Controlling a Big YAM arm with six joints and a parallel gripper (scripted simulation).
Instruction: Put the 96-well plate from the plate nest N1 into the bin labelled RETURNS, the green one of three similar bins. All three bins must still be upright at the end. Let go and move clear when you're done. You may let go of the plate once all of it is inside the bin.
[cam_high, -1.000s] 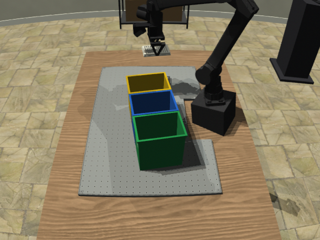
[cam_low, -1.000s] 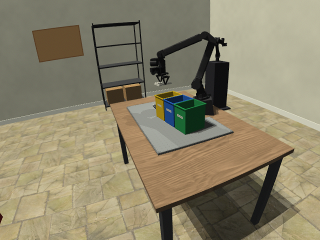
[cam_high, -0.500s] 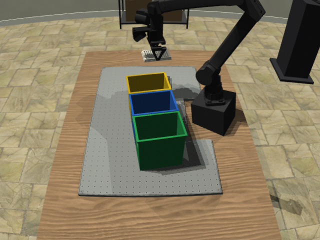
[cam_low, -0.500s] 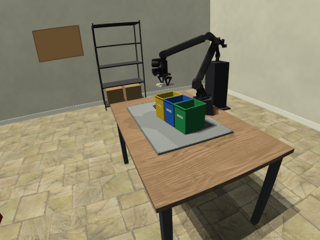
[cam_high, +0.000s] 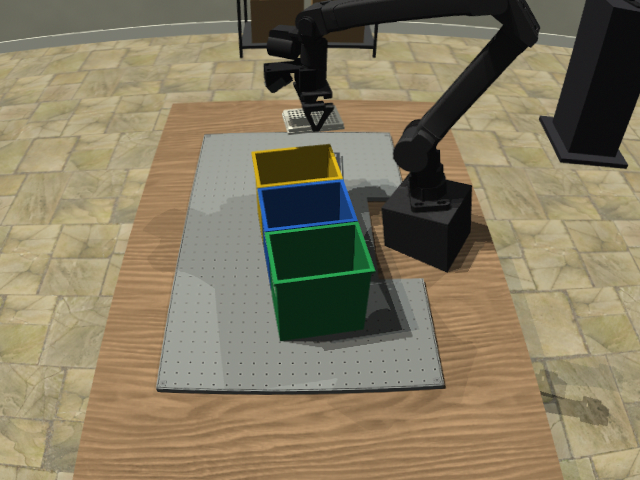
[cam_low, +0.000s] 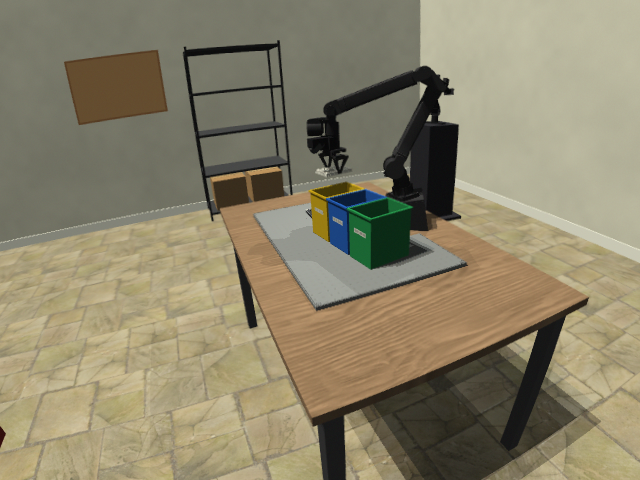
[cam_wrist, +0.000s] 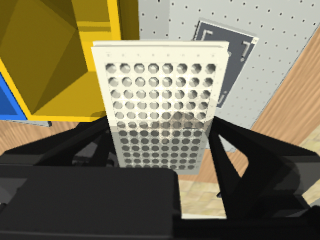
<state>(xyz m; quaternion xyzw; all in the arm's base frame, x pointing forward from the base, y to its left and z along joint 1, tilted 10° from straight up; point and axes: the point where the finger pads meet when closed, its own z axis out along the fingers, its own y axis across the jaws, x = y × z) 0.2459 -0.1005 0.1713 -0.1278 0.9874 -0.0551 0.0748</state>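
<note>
The green bin is 370 mm to the left of my hand, 140 mm below it and 30 mm behind it. From my hand the other things lie so: yellow bin: 140 mm below, 110 mm to the left, 30 mm ahead; 96-well plate: right at my hand; plate nest N1: 220 mm below, 110 mm to the right, 10 mm ahead.
</note>
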